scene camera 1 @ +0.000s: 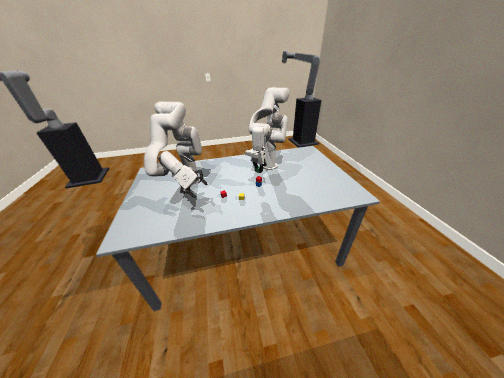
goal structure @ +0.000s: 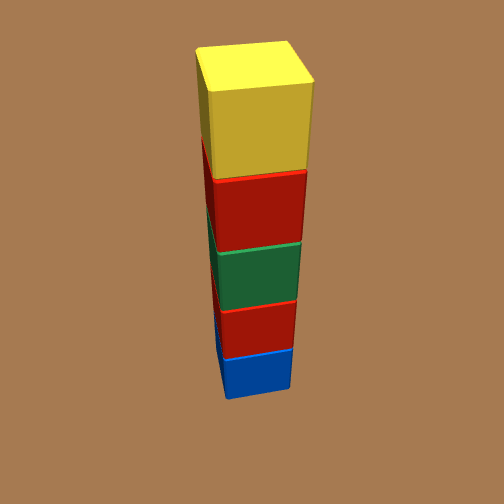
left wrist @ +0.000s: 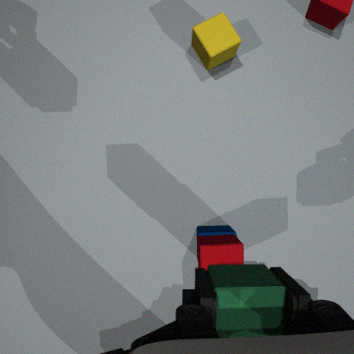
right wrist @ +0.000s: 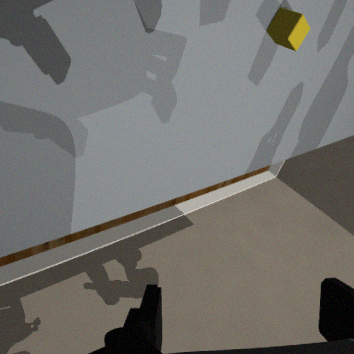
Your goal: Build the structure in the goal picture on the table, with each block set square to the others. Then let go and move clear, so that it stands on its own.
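Places are measured from the left arm's base along level axes (x left, y down, z back), in centimetres.
Pixels of known places: left gripper, fingertip midpoint: (scene camera 1: 258,171) (left wrist: 235,292); right gripper, fingertip midpoint: (scene camera 1: 201,191) (right wrist: 242,309); left arm's base, origin of the base link: (scene camera 1: 269,165).
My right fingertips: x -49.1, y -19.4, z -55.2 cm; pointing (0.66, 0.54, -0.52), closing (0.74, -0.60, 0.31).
Note:
Ahead of a thing's pixels: the offset from my right fingertips to its middle. Level surfaces: height alone.
A red block {dx +35.9, dy +14.4, dz +28.2 cm} (scene camera 1: 258,179) (left wrist: 221,255) sits on a blue block {dx +35.7, dy +17.7, dz +28.2 cm} (scene camera 1: 258,184) (left wrist: 216,230) on the table. My left gripper (scene camera 1: 258,167) (left wrist: 235,292) is shut on a green block {dx +35.8, dy +6.2, dz +28.1 cm} (scene camera 1: 258,170) (left wrist: 249,301). It holds the block above the table, behind the red and blue stack in the scene view. A yellow block {dx +22.1, dy +17.7, dz +14.5 cm} (scene camera 1: 241,197) (left wrist: 216,40) (right wrist: 289,29) lies on the table, left of and nearer than the stack in the scene view. A second red block {dx +10.0, dy +17.7, dz +19.3 cm} (scene camera 1: 223,194) (left wrist: 330,11) lies left of the yellow one. My right gripper (scene camera 1: 195,185) (right wrist: 242,309) is open and empty above the table's left part.
The grey table {dy +19.4 cm} (scene camera 1: 300,200) carries all the blocks. The right arm (scene camera 1: 172,120) stands at the table's back left and the left arm (scene camera 1: 275,97) at its back right. Two black pedestals with grey arms (scene camera 1: 72,152) (scene camera 1: 306,120) stand on the floor beyond the table.

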